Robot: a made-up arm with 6 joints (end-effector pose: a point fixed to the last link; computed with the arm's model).
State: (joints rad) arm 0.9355 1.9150 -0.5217 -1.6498 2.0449 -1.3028
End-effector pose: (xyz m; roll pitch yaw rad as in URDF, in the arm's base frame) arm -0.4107 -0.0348 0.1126 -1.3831 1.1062 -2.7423
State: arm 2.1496 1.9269 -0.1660 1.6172 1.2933 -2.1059
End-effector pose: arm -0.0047 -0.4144 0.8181 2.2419 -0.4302 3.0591
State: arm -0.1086 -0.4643 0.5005 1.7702 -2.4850 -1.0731
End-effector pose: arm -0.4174 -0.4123 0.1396 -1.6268 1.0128 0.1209
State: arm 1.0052 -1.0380 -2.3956 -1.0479 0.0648 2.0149
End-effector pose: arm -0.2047 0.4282 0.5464 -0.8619 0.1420 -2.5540
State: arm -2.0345 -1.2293 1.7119 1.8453 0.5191 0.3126
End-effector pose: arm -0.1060 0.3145 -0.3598 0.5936 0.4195 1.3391
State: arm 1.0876 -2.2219 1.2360 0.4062 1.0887 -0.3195
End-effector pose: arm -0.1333 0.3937 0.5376 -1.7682 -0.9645 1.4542
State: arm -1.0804 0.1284 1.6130 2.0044 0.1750 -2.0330
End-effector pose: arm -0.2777 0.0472 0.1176 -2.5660 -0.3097 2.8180
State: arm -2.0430 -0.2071 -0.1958 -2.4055 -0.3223 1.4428
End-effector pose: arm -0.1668 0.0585 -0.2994 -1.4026 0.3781 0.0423
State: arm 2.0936 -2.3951 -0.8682 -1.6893 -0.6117 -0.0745
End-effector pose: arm -0.1285 0.3733 1.0114 2.0054 -0.2390 -0.9153
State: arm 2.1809 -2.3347 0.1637 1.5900 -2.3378 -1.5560
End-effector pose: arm 0.5075 0.0827 0.4096 1.0439 0.0890 -1.6719
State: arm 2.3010 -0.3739 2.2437 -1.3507 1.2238 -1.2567
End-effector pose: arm 0.4000 -0.0298 0.5916 2.4909 -1.1607 1.1917
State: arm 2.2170 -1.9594 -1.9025 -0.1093 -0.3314 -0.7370
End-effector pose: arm 0.4500 0.3250 0.7147 1.4947 -1.1259 -1.9961
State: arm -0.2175 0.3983 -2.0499 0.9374 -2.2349 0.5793
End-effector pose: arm -0.3479 0.1274 0.0308 -1.5065 0.9644 -2.2587
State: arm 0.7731 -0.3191 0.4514 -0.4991 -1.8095 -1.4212
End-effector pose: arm -0.2418 0.3178 1.1540 2.6237 0.3102 1.5358
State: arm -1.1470 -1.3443 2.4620 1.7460 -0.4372 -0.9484
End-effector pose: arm -0.4420 0.0418 -0.0154 1.9822 -0.5576 1.8417
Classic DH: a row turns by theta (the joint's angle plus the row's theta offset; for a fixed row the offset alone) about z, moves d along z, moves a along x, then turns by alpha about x. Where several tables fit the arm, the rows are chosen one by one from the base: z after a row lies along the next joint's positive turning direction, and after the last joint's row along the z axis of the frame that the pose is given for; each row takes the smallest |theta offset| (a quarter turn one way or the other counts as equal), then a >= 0, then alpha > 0; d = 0 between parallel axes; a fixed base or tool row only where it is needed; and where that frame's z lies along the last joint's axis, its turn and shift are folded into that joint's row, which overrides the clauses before.
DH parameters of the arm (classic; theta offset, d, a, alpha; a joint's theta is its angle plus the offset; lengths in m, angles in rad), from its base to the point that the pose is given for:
base (fixed): 0 0.1949 0 -1.5708
joint 1: 1.5708 0.0219 0.0577 1.5708
joint 2: -1.5708 -0.4346 0.0011 -1.5708
joint 3: -1.5708 -0.3234 0.0779 -1.5708
joint 4: 0 0.0917 -0.1584 1.5708
joint 5: -1.5708 -0.0048 0.1922 1.5708
joint 6: 0 -0.1048 0.07 1.5708
tool (fixed): -1.5708 -0.2091 0 0

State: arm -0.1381 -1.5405 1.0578 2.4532 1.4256 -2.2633
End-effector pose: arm -0.6261 0.3018 -0.0149 0.0030 -0.2640 3.0585
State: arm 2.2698 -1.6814 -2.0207 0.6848 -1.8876 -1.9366
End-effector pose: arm 0.3062 0.1560 0.1383 -0.1885 -0.1581 -0.1282
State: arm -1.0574 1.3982 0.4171 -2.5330 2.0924 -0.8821
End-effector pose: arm -0.0448 -0.3356 -0.5345 -0.3819 0.4335 -0.5128
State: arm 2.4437 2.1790 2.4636 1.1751 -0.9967 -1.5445
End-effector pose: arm 0.0826 0.1084 0.3740 -0.8723 -0.5001 3.0989
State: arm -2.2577 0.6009 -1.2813 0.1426 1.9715 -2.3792
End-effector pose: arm -0.2325 -0.2632 -0.1449 -1.0510 -1.0218 -1.9182
